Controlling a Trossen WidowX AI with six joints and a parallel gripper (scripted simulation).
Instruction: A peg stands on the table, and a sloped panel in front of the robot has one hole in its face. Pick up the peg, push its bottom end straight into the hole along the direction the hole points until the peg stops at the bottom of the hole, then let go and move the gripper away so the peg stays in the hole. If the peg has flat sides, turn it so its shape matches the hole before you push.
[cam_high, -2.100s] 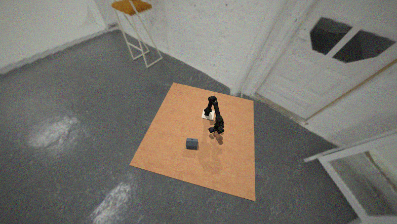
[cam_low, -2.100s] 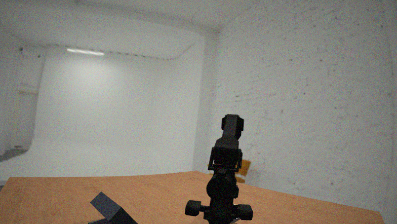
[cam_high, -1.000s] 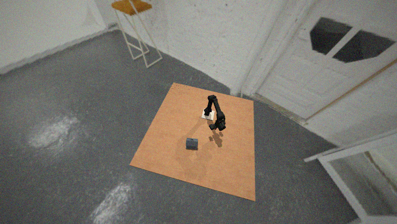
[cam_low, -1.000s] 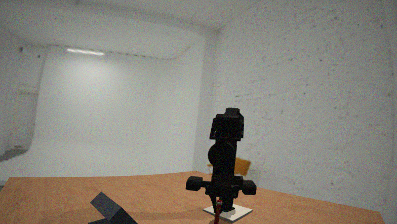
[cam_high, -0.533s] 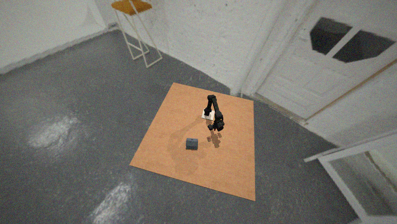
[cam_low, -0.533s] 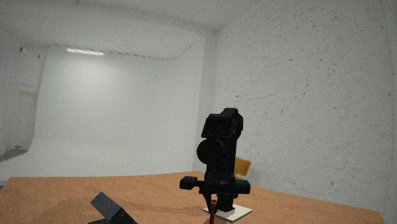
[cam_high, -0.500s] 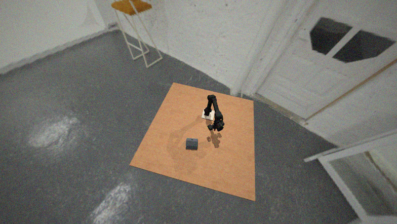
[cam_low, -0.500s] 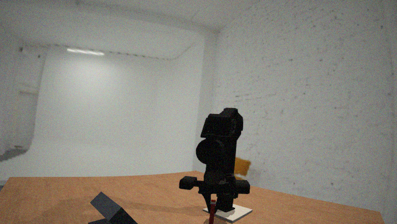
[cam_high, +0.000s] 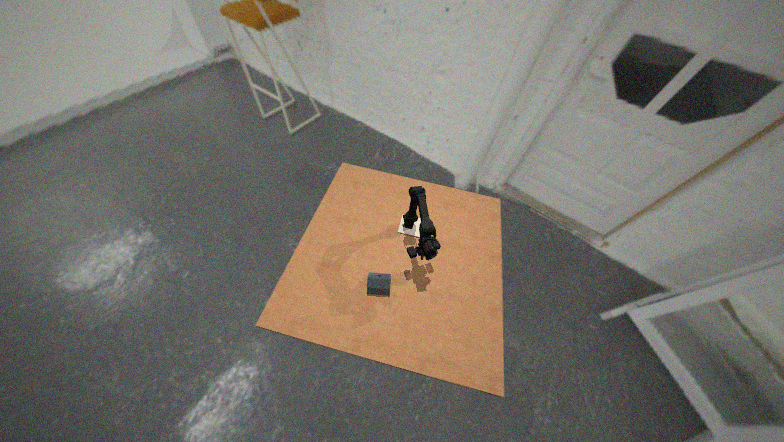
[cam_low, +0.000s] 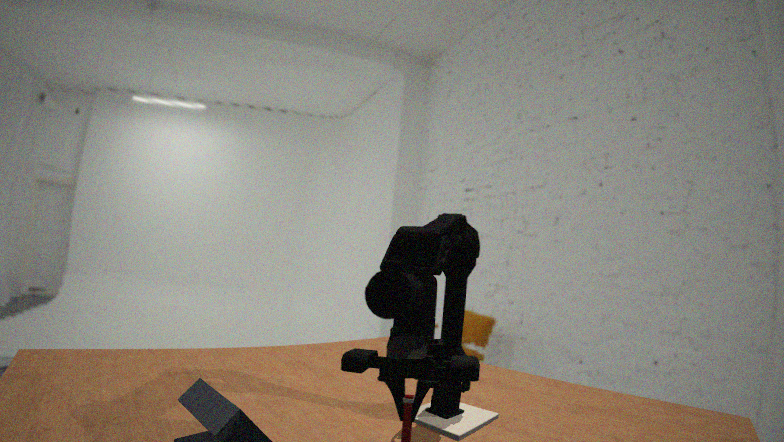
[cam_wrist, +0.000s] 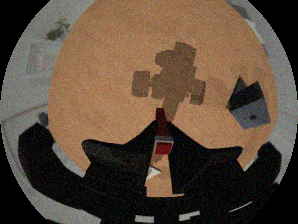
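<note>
My gripper tip is now 200 mm short of the grey sloped panel, 200 mm to the left of it and 60 mm above it. Round my gripper tip: red peg 20 mm above.
</note>
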